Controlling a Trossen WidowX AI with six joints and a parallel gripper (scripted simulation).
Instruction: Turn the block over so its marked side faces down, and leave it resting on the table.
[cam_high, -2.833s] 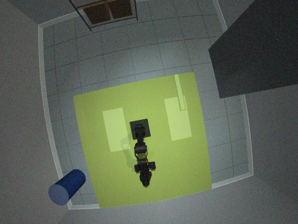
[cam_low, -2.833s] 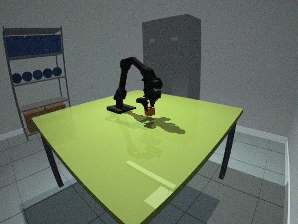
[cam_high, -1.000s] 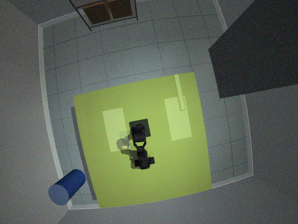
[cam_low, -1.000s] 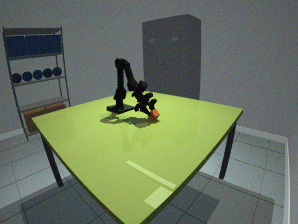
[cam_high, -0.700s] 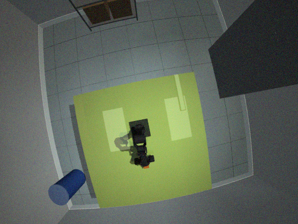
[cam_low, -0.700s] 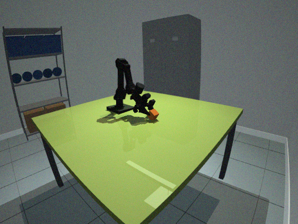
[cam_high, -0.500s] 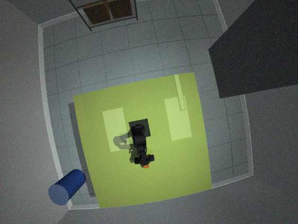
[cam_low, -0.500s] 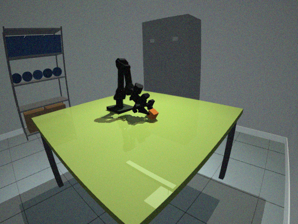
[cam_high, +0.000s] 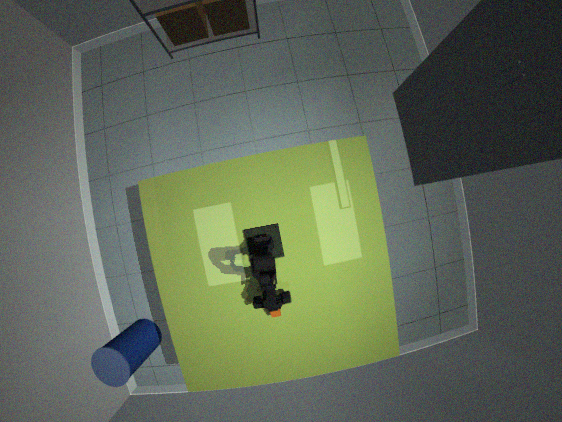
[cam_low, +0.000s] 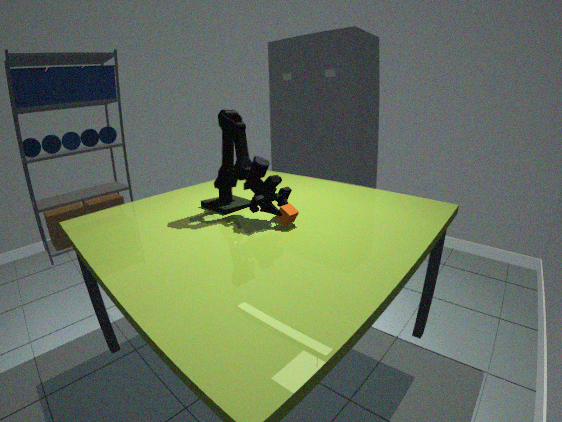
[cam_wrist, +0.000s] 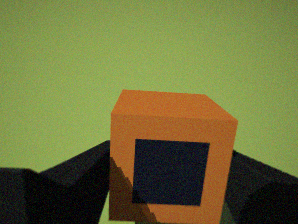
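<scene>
Right now my gripper tip is 10 mm past the orange block.
</scene>
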